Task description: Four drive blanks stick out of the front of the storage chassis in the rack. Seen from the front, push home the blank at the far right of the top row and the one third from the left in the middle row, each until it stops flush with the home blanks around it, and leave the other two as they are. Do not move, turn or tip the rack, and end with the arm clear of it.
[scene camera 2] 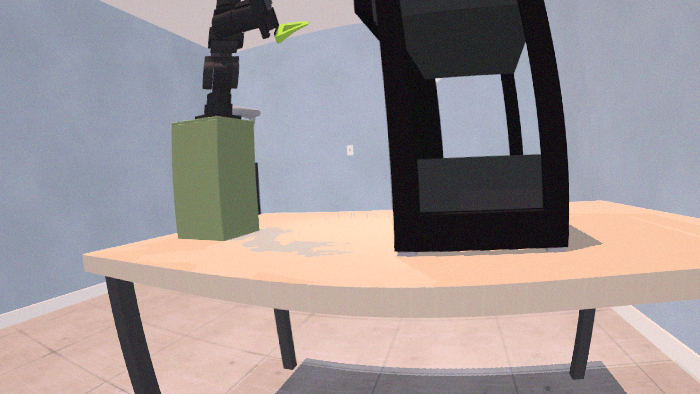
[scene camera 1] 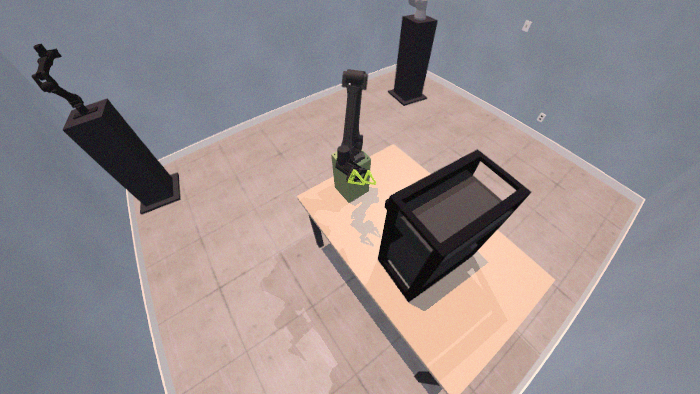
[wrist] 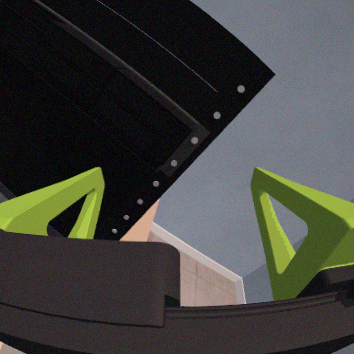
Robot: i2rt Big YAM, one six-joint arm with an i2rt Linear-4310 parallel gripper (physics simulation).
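Where they show: gripper, fingertip midpoint: (scene camera 2: 303,3) (scene camera 1: 370,184) (wrist: 176,175); arm's base at its link origin: (scene camera 2: 218,121).
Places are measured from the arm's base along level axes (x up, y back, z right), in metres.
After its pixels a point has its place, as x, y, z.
The black rack (scene camera 1: 482,220) @[0.304, -0.782, -0.119] (scene camera 2: 410,175) @[-0.187, -0.562, 0.119] (wrist: 235,65) @[0.278, -0.525, 0.079] stands upright on the table. Inside its upper part a dark grey box-shaped unit (scene camera 2: 465,40) @[0.106, -0.666, -0.074] shows, probably the storage chassis. In the wrist view the rack's face is very dark, with a column of pale round dots down its edge; the drive blanks cannot be made out, nor which stick out. The blanks do not show in the scene views either. My gripper (scene camera 1: 363,179) @[0.189, -0.366, 0.103] (scene camera 2: 295,31) (wrist: 176,175) @[0.189, -0.366, 0.103] has lime-green fingers spread wide, open and empty. It is raised above the table, apart from the rack, on the side of the arm's pedestal.
The arm stands on a green pedestal (scene camera 1: 351,185) @[-0.146, -0.087, 0.061] (scene camera 2: 215,180) @[-0.169, -0.081, 0.087] at one end of the wooden table (scene camera 1: 520,270) @[-0.317, -0.999, -0.591] (scene camera 2: 325,280) @[-0.317, -0.484, 0.266]. A second dark grey box (scene camera 2: 480,185) @[-0.209, -0.671, 0.075] sits low in the rack. Two black columns (scene camera 1: 120,155) (scene camera 1: 414,60) bearing other arms stand away on the floor.
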